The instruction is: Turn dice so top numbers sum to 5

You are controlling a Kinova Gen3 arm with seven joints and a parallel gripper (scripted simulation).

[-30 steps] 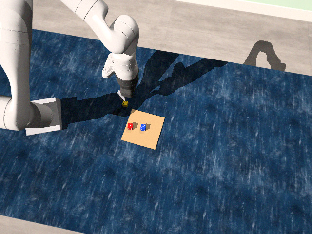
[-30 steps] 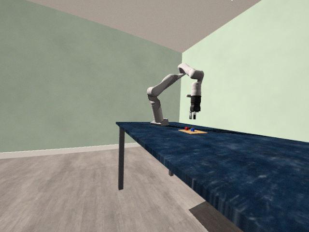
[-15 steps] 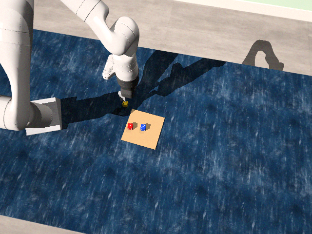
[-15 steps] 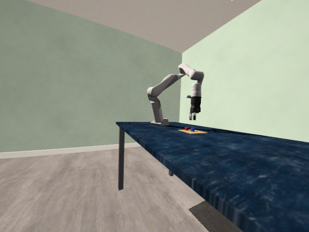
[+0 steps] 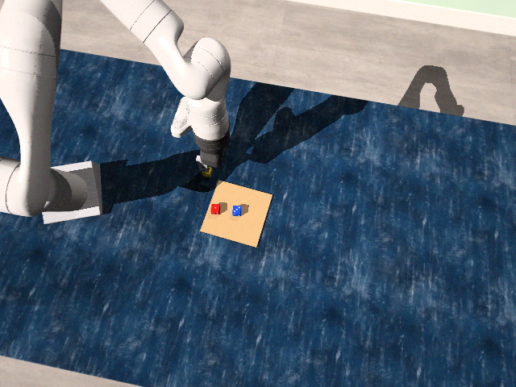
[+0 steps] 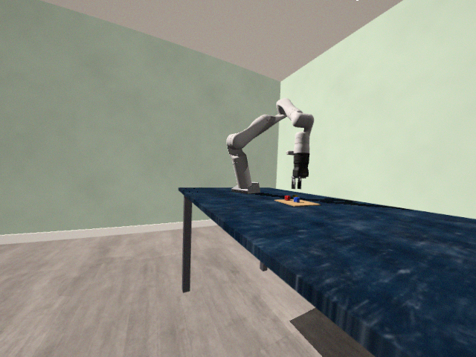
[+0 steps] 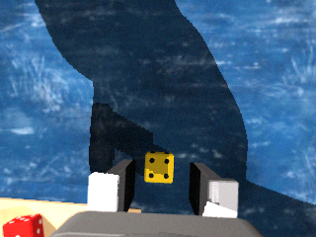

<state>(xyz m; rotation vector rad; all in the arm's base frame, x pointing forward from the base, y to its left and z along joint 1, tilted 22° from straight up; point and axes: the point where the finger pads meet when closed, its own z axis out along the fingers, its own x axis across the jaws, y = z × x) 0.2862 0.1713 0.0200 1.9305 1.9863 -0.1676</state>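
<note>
Now: the yellow die 60 mm below my hand. Also, from my hand: red die (50 mm ahead, 100 mm to the right, 60 mm below); then blue die (100 mm ahead, 90 mm to the right, 60 mm below); then tan mat (100 mm ahead, 90 mm to the right, 70 mm below).
</note>
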